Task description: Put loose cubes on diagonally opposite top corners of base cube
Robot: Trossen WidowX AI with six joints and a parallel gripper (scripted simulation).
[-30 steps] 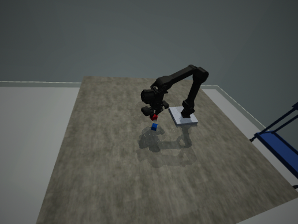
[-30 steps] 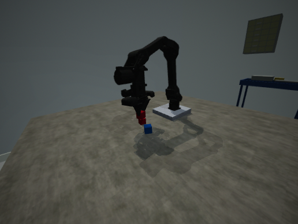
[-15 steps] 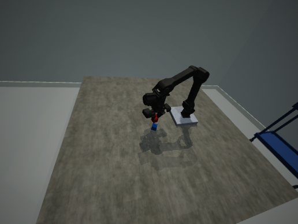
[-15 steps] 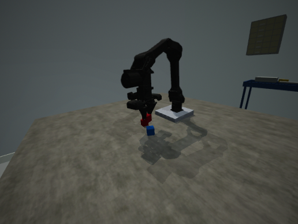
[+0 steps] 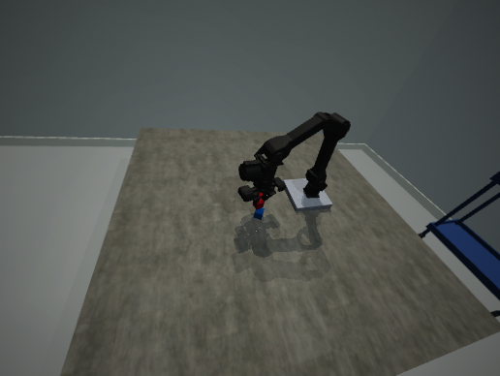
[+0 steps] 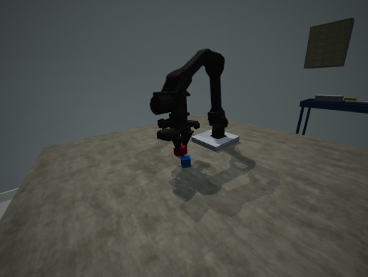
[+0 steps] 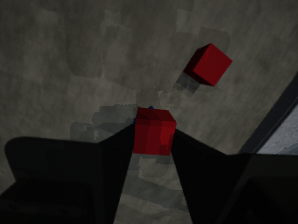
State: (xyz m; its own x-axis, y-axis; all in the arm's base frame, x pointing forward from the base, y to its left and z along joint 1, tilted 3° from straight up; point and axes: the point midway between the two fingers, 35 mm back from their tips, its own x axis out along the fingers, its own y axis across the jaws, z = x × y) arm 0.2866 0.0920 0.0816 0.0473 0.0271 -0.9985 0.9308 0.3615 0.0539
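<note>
Right now my gripper tip is 5 cm above the blue cube, 2 cm to the right of it and 1 cm past it.
</note>
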